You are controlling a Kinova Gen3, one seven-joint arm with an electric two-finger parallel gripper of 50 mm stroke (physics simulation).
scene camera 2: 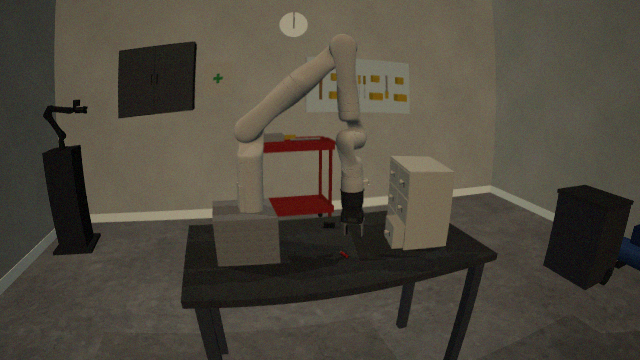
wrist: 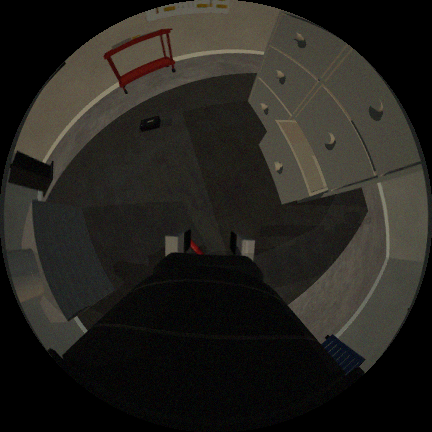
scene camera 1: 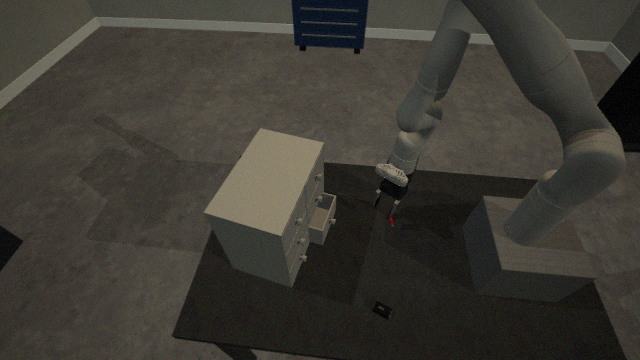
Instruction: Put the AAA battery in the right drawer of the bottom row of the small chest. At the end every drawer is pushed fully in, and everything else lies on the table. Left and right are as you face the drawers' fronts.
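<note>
The AAA battery, a small red cylinder, lies on the dark table. My gripper is open and empty, pointing down above the table close to the battery. In the wrist view the battery shows beside the left finger, its lower end hidden by the gripper body. The small white chest stands on the table. Its bottom right drawer is pulled out, and its visible inside holds no object. The other drawers look closed.
A small black box-like object lies on the table. The arm's grey base block stands opposite the drawer fronts. A red cart stands behind the table in the second scene view.
</note>
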